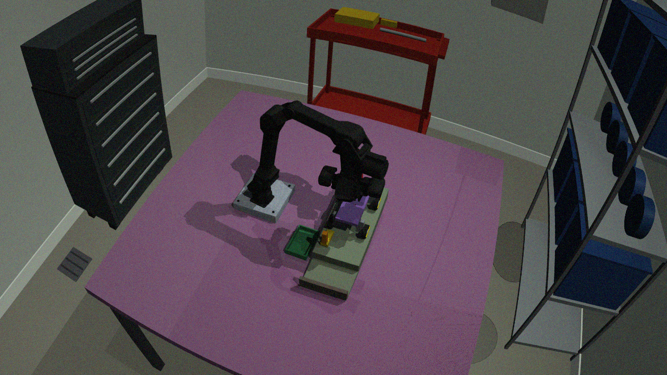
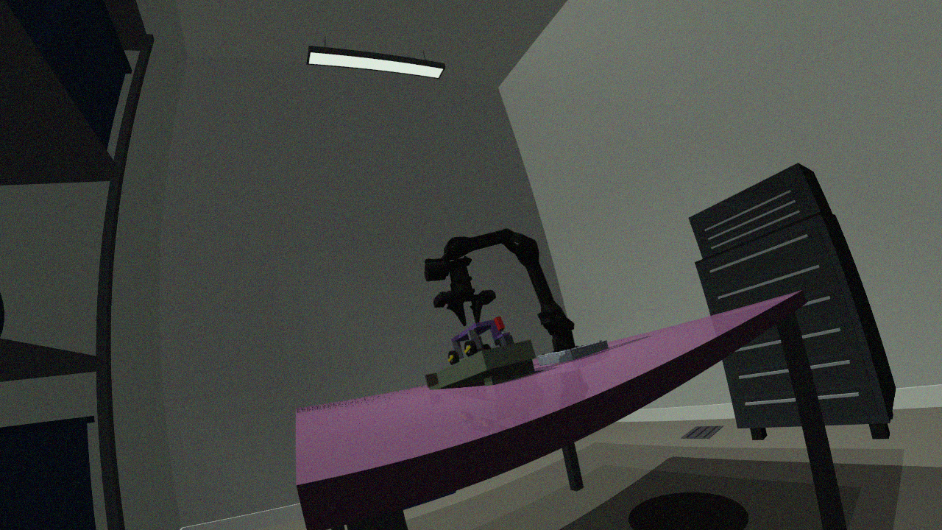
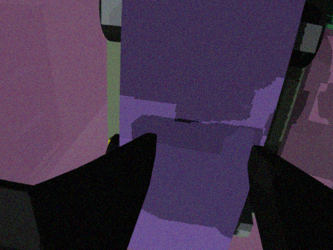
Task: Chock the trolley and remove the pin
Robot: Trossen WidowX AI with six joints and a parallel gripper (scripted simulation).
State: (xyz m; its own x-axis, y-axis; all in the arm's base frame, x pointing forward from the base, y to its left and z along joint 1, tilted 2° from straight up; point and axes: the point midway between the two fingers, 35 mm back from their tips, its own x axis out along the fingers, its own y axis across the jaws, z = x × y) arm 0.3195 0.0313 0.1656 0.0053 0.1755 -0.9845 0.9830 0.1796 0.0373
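The red-headed stop pin lies 4 cm behind my gripper tip, 13 cm to the left of it and 4 cm below it. Also, from my gripper tip: trolley (2 cm to the left, 6 cm below); olive ramp (2 cm to the left, 13 cm below); yellow chock (3 cm behind, 10 cm to the right, 9 cm below).
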